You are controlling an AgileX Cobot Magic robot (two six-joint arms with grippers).
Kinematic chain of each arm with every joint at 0, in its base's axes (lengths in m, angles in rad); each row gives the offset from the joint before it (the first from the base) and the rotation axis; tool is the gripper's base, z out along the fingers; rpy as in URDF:
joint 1: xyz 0 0 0.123 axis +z
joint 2: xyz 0 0 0 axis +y
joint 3: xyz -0.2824 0 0.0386 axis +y
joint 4: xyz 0.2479 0 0.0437 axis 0.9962 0 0.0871
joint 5: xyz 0 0 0 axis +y
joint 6: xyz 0.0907 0 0.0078 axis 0.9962 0 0.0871
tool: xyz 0 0 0 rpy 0 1.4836 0
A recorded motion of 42 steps. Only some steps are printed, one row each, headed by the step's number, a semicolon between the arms.
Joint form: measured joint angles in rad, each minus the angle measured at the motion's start. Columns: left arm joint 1, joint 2, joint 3, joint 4, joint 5, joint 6; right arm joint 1, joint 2, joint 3, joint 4, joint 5, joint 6.
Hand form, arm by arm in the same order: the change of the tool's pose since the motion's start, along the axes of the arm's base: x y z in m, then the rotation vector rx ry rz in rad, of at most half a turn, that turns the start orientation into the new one. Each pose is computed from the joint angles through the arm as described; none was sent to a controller.
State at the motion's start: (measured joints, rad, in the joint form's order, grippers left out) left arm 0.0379 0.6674 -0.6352 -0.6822 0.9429 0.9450; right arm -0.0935 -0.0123 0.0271 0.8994 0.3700 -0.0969
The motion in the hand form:
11: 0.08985 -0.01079 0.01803 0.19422 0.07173 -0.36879; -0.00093 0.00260 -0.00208 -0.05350 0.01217 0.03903
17: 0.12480 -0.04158 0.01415 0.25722 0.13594 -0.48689; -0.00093 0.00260 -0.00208 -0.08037 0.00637 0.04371
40: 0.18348 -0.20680 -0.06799 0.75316 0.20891 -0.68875; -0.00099 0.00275 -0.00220 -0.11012 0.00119 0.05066
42: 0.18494 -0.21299 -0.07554 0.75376 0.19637 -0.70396; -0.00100 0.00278 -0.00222 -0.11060 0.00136 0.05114
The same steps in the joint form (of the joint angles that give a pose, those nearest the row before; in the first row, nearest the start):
11: -0.0570 0.4517 -0.3119 0.0218 0.1399 0.3351; 0.0001 0.0000 0.0000 -0.0001 0.0379 -0.0555
17: -0.2058 0.6252 -0.4470 0.1093 0.1414 0.2775; 0.0001 0.0000 0.0000 -0.0001 0.0379 -0.0834
40: -0.7464 1.1807 -0.8192 0.6997 0.0487 -0.1446; 0.0000 0.0000 0.0000 -0.0001 0.0402 -0.1143
42: -0.7555 1.2029 -0.8206 0.6976 0.0214 -0.1352; 0.0001 0.0000 0.0000 -0.0001 0.0406 -0.1147

